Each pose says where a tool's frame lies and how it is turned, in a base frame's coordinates. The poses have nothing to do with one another.
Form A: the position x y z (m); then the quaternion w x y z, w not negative.
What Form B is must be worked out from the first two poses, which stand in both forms.
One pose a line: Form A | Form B
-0.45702, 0.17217, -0.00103, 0.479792, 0.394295, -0.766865, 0.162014 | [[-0.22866, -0.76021, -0.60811, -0.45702], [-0.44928, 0.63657, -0.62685, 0.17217], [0.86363, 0.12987, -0.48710, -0.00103], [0, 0, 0, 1]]
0.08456, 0.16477, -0.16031, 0.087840, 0.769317, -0.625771, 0.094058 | [[0.19913, -0.97936, 0.03479, 0.08456], [-0.94631, -0.20139, -0.25287, 0.16477], [0.25466, 0.01744, -0.96687, -0.16031], [0, 0, 0, 1]]
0.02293, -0.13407, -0.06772, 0.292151, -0.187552, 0.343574, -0.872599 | [[-0.75894, 0.38099, 0.52807, 0.02293], [-0.63874, -0.59321, -0.49002, -0.13407], [0.12656, -0.70919, 0.69356, -0.06772], [0, 0, 0, 1]]
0.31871, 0.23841, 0.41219, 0.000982, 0.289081, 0.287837, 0.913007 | [[-0.83286, 0.16462, 0.52843, 0.31871], [0.16821, -0.83430, 0.52503, 0.23841], [0.52730, 0.52616, 0.66716, 0.41219], [0, 0, 0, 1]]
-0.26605, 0.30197, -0.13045, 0.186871, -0.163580, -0.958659, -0.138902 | [[-0.87664, 0.36555, -0.31285, -0.26605], [0.26172, 0.90790, 0.32746, 0.30197], [0.40373, 0.20518, -0.89157, -0.13045], [0, 0, 0, 1]]
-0.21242, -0.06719, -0.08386, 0.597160, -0.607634, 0.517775, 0.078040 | [[0.45164, -0.72244, 0.52355, -0.21242], [-0.53603, 0.24938, 0.80652, -0.06719], [-0.71323, -0.64489, -0.27462, -0.08386], [0, 0, 0, 1]]
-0.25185, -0.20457, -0.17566, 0.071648, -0.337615, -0.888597, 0.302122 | [[-0.76177, 0.55671, -0.33133, -0.25185], [0.64330, 0.58948, -0.48855, -0.20457], [-0.07667, -0.58531, -0.80718, -0.17566], [0, 0, 0, 1]]
